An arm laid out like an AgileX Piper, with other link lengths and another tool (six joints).
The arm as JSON. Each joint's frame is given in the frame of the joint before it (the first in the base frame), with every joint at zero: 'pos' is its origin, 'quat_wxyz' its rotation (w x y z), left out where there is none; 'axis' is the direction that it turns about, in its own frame. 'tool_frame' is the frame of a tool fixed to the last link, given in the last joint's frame.
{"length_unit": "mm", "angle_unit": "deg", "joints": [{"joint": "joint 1", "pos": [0.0, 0.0, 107.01], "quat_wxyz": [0.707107, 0.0, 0.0, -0.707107], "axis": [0.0, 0.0, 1.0]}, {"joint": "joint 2", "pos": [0.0, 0.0, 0.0], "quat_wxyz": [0.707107, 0.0, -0.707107, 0.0], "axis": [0.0, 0.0, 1.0]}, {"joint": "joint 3", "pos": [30.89, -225.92, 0.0], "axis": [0.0, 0.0, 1.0]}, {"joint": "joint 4", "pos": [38.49, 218.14, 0.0], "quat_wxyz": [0.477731, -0.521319, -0.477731, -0.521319], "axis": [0.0, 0.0, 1.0]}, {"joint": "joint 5", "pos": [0.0, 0.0, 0.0], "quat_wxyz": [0.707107, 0.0, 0.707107, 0.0], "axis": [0.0, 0.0, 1.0]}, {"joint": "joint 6", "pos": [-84.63, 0.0, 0.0], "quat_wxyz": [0.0, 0.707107, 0.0, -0.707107], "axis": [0.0, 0.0, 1.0]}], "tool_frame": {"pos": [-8.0, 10.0, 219.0], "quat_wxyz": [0.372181, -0.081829, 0.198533, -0.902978]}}
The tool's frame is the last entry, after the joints.
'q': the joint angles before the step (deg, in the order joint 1, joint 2, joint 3, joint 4, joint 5, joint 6). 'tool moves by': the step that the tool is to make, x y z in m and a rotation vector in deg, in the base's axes. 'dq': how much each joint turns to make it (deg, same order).
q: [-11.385, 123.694, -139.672, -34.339, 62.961, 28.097]
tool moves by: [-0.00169, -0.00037, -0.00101, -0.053, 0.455, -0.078]
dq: [0.001, 0.000, -0.060, -0.029, 0.421, -0.292]
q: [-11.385, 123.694, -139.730, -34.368, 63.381, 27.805]
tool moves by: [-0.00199, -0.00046, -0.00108, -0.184, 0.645, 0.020]
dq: [0.000, -0.001, -0.078, -0.038, 0.484, -0.544]
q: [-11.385, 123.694, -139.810, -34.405, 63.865, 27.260]
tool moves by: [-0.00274, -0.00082, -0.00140, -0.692, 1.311, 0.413]
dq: [0.001, 0.005, -0.091, -0.099, 0.609, -1.437]
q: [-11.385, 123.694, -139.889, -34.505, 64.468, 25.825]
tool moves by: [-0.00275, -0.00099, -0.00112, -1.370, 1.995, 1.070]
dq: [0.000, 0.000, -0.090, -0.124, 0.539, -2.595]
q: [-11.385, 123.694, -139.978, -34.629, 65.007, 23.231]
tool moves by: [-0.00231, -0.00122, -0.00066, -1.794, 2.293, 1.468]
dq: [0.000, -0.001, -0.039, -0.193, 0.353, -3.180]
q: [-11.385, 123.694, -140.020, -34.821, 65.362, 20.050]
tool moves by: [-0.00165, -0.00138, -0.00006, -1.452, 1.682, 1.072]
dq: [0.000, -0.003, 0.006, -0.277, 0.176, -2.331]
